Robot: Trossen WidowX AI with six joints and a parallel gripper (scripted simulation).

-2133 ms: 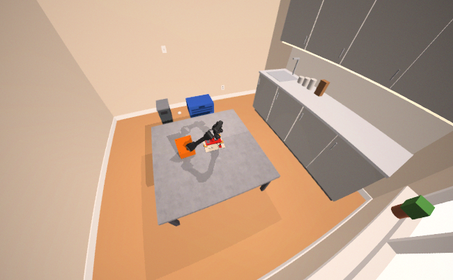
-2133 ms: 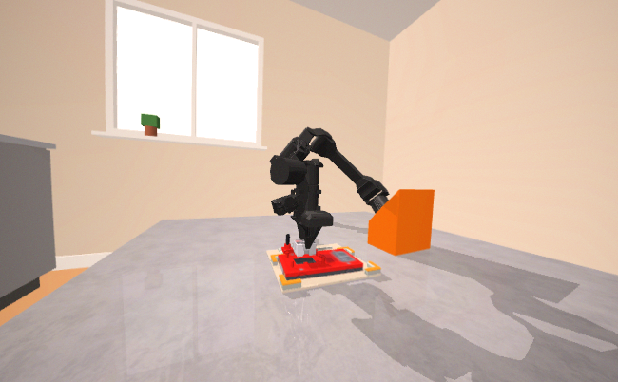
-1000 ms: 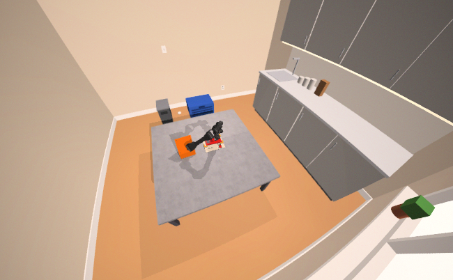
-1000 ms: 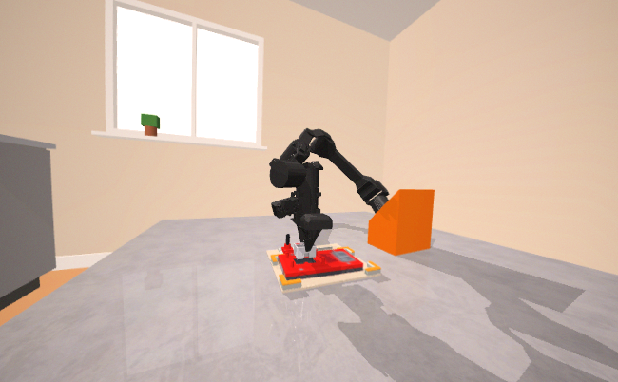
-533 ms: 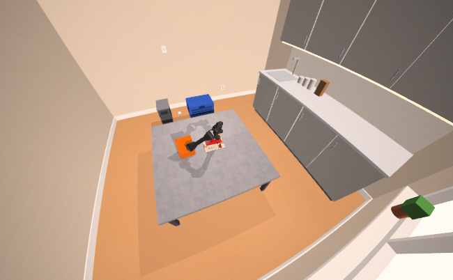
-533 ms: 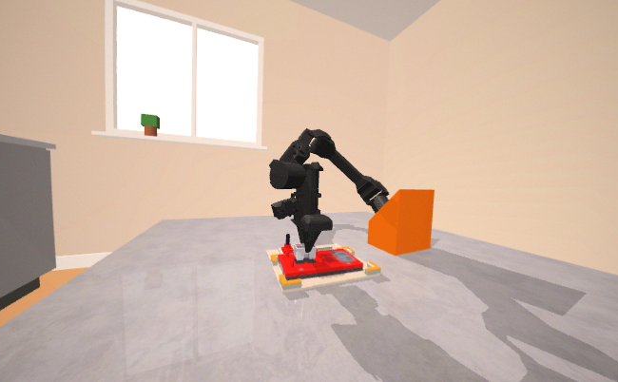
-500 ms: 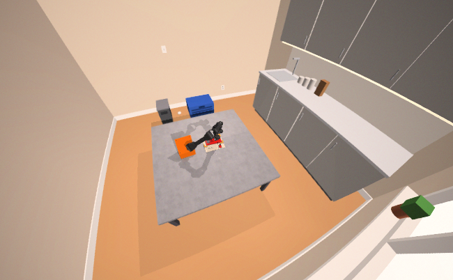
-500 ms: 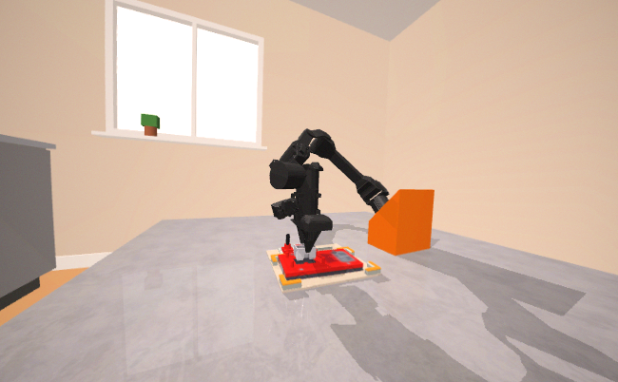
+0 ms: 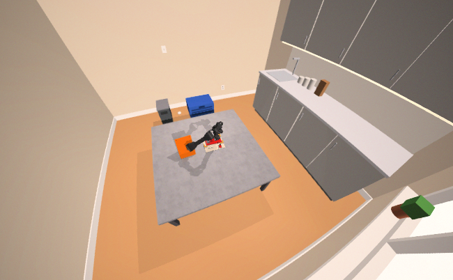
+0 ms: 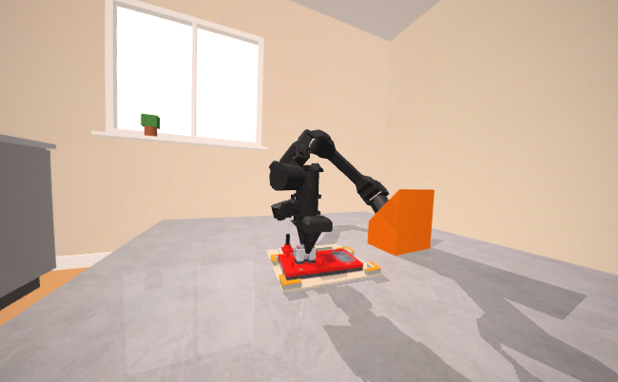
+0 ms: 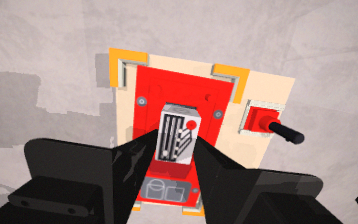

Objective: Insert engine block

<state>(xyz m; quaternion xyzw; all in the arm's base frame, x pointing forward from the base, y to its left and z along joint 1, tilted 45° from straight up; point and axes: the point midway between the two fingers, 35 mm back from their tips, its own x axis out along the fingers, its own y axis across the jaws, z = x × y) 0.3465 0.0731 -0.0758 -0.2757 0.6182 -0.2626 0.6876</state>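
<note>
Right now my gripper tip is 110 mm to the left of the black upright piece, 20 mm short of it and 20 mm above it. Also, from my gripper tip: engine block 10 mm below.
</note>
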